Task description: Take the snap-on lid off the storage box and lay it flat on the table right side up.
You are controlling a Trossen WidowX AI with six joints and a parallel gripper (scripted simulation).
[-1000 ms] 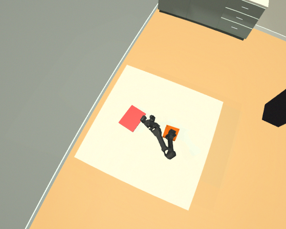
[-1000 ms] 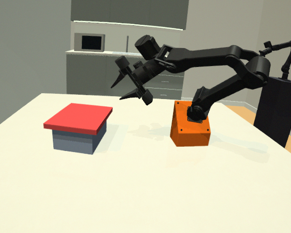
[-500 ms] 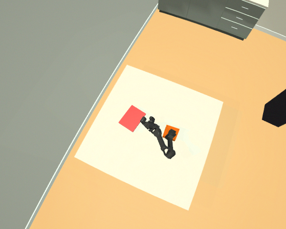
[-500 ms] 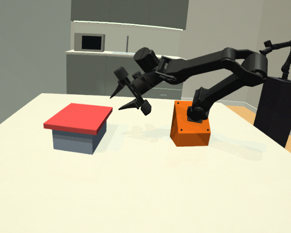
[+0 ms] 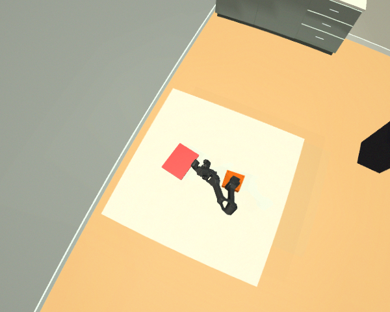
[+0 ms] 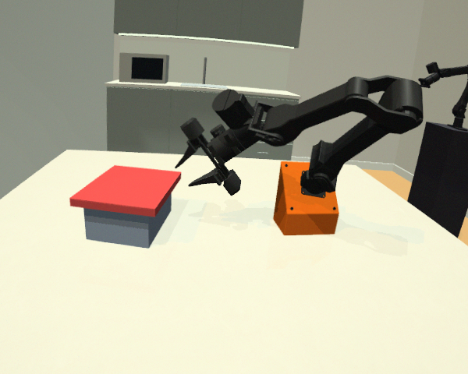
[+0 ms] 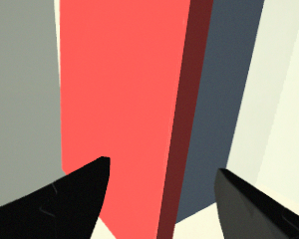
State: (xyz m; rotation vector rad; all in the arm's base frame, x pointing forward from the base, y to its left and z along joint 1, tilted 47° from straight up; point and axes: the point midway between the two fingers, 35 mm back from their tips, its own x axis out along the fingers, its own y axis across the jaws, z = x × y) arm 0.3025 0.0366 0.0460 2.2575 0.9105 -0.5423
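The red lid lies 120 mm ahead of my gripper tip, 40 mm below it and 20 mm to the right of it. Round my gripper tip: storage box: 120 mm ahead, 80 mm below, 20 mm to the right.
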